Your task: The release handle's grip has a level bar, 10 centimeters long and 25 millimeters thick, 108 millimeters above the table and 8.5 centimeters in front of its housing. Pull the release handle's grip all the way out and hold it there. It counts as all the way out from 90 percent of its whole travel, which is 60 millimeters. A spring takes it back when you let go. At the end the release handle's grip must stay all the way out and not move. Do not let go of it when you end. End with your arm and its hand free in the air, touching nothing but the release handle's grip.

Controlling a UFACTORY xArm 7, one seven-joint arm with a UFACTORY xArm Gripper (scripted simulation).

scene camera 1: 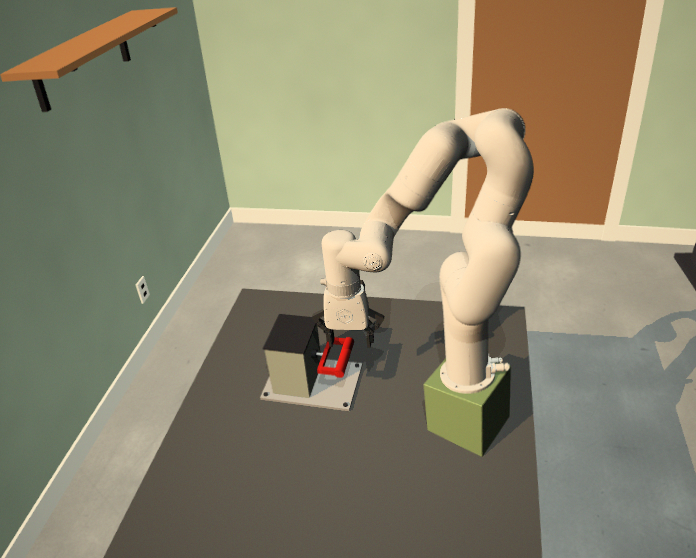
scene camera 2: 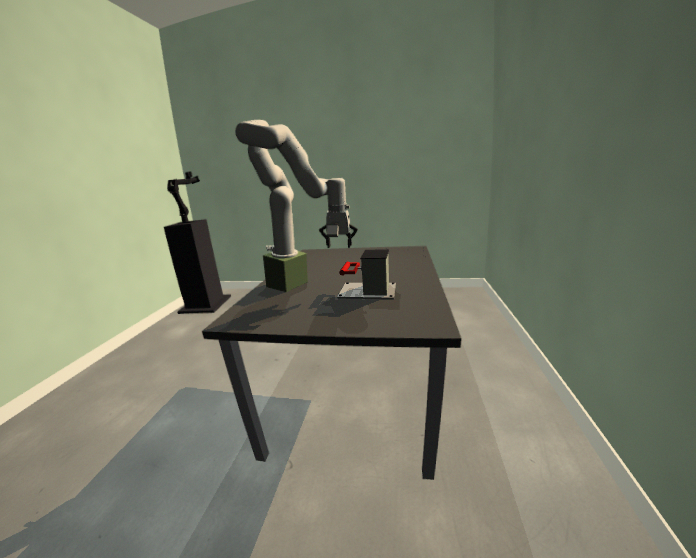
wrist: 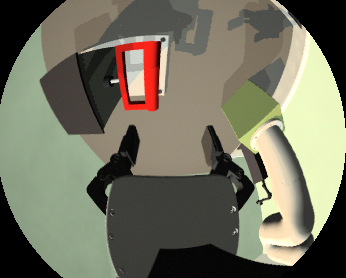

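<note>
Gripper visible in the scene cameras and the wrist view: gripper (scene camera 1: 350, 343), (scene camera 2: 339, 247), (wrist: 171, 132). Box-shaped housing (scene camera 1: 291, 347), (scene camera 2: 375, 270), (wrist: 79, 91). Grey baseplate (scene camera 1: 330, 392), (wrist: 134, 59).
</note>
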